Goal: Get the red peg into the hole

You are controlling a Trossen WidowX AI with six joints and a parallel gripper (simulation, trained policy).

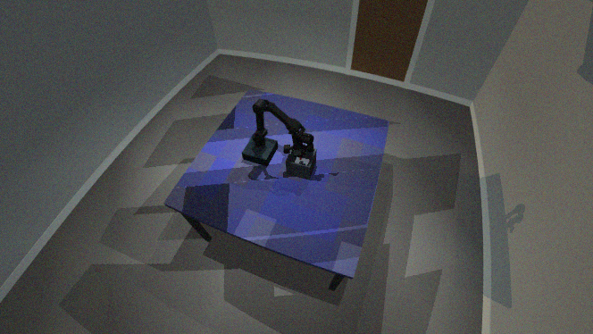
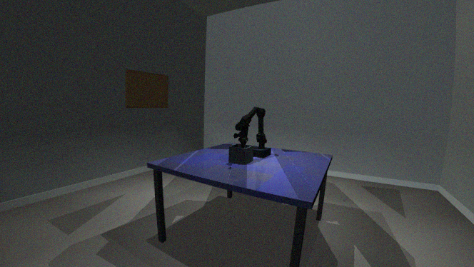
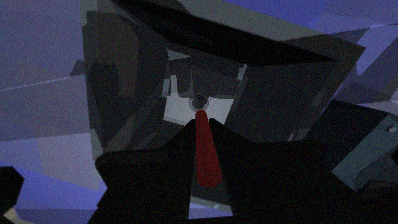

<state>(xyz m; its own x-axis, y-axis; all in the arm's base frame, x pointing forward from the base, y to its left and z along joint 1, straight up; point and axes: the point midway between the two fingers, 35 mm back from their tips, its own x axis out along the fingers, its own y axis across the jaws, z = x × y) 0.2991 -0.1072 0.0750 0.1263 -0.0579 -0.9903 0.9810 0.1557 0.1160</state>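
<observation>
The red peg is 2 cm above my gripper tip. The rest, counted from my gripper tip: pale plate (1 cm ahead, 6 cm below).
</observation>
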